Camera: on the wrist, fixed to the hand. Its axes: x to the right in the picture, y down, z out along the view.
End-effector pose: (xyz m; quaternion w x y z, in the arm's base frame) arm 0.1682 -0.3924 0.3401 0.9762 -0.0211 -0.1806 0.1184
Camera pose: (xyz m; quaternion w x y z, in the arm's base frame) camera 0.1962 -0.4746 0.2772 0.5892 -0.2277 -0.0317 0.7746
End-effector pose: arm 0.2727 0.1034 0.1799 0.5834 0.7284 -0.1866 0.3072
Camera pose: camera 0.2959 0.1883 0.1188 0.2417 0.2883 -0.6282 0.6811
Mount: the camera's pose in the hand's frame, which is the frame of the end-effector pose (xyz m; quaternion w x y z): -0.0161 -0.0808 -0.0686 0.6774 -0.0737 0.0861 0.7268
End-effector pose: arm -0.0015 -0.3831 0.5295 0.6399 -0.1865 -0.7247 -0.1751
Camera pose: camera 0.0195 -0.4878 0.5205 0.6094 -0.6851 -0.2874 0.2770
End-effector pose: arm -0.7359 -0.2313 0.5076 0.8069 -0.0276 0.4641 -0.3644
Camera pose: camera -0.8390 -0.2605 0.5113 0.7695 0.2905 0.4308 0.3714
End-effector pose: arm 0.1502 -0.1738 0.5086 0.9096 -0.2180 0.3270 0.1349
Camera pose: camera 0.1327 -0.2789 0.4966 0.4739 0.0113 0.4483 0.7578
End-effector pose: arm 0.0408 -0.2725 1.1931 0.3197 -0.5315 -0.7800 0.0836
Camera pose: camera 0.0221 -0.3351 1.2781 0.1838 -0.9577 -0.1207 0.1857
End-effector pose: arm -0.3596 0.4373 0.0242 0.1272 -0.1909 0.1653 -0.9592
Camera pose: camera -0.3878 0.5344 -0.0113 0.7550 0.0640 0.3324 -0.5616
